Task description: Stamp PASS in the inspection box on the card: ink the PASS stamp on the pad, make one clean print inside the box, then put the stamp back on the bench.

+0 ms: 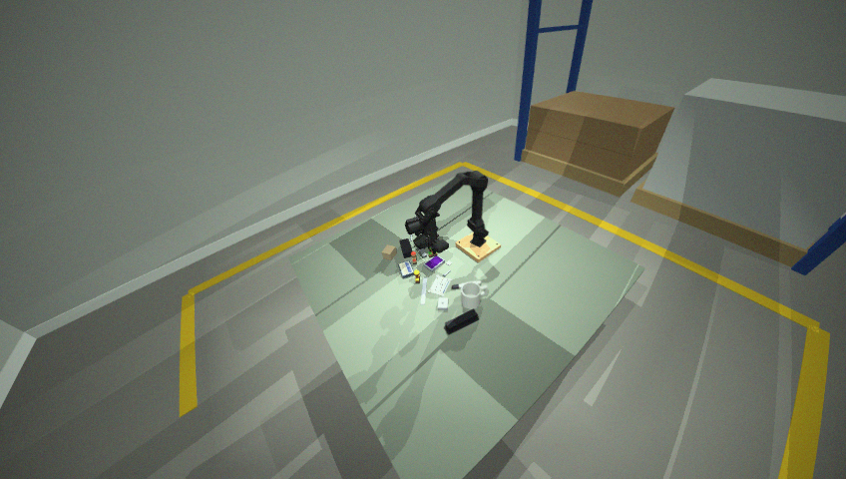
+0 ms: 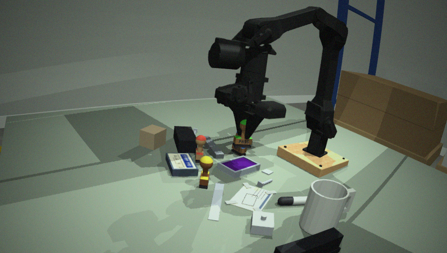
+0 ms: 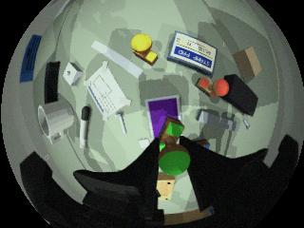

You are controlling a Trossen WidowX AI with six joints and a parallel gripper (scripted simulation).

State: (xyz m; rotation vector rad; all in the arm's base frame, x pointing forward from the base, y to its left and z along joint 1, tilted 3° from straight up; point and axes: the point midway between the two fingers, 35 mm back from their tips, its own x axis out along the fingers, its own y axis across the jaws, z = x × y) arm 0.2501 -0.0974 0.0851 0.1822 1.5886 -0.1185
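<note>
Now: the purple ink pad 80 mm below my gripper tip. Round my gripper tip: pass stamp right at my gripper tip; then blue-knobbed stamp 80 mm behind, 70 mm to the right, 60 mm below; then red-knobbed stamp 40 mm ahead, 90 mm to the right, 70 mm below.
</note>
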